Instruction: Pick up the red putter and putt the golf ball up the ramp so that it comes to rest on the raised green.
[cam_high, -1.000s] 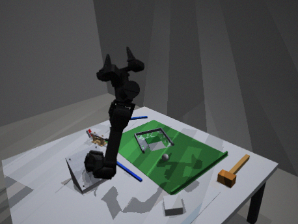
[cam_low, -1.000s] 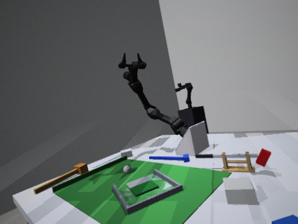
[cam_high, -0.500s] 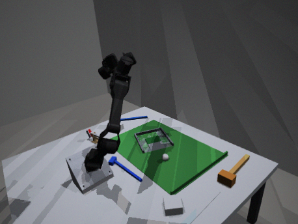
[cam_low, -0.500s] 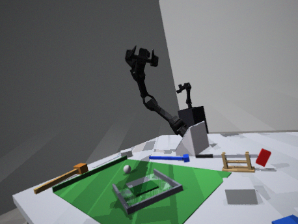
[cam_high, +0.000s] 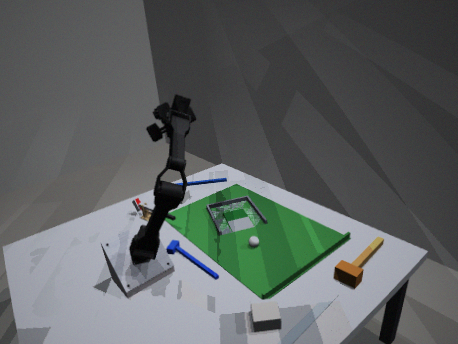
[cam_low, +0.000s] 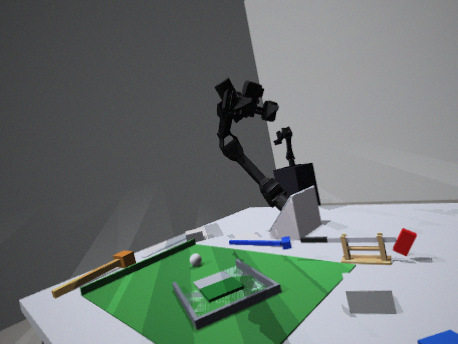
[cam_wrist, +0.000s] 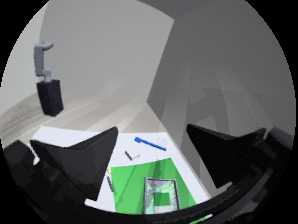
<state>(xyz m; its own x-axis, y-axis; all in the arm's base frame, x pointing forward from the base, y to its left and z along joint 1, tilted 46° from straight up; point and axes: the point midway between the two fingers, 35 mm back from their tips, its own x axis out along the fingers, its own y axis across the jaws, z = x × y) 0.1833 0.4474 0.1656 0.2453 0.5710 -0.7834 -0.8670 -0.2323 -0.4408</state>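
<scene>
Right now my gripper tip is 43 cm above the red putter, 13 cm to the right of it and 11 cm past it. Also, from my gripper tip: wooden rack 45 cm below, 14 cm to the left, 12 cm behind; then green mat 48 cm below, 21 cm ahead, 20 cm to the right; then blue mallet 47 cm below, 25 cm to the right, 9 cm behind.
</scene>
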